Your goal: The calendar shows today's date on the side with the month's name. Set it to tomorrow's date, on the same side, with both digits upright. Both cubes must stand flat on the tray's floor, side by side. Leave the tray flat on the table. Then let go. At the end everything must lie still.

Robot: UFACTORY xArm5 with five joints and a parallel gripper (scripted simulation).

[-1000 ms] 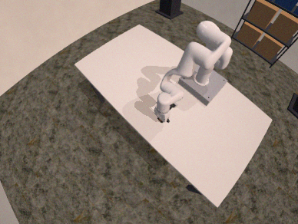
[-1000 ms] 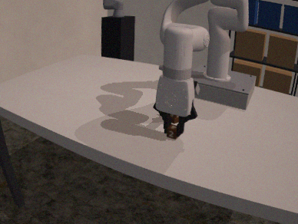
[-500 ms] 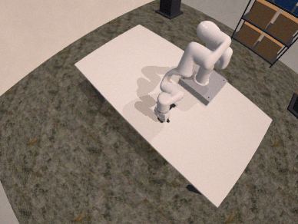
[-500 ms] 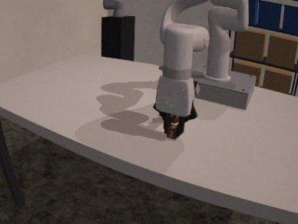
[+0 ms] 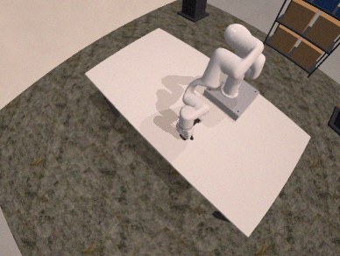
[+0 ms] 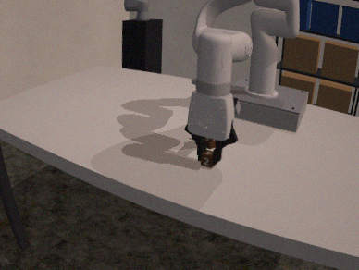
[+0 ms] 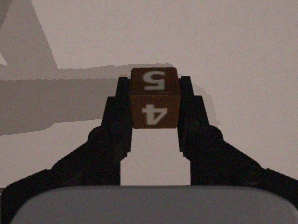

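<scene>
My gripper is now 2 cm above the brown wooden cube. Round my hand: tray 11 cm behind, 6 cm to the right, 2 cm below.
</scene>
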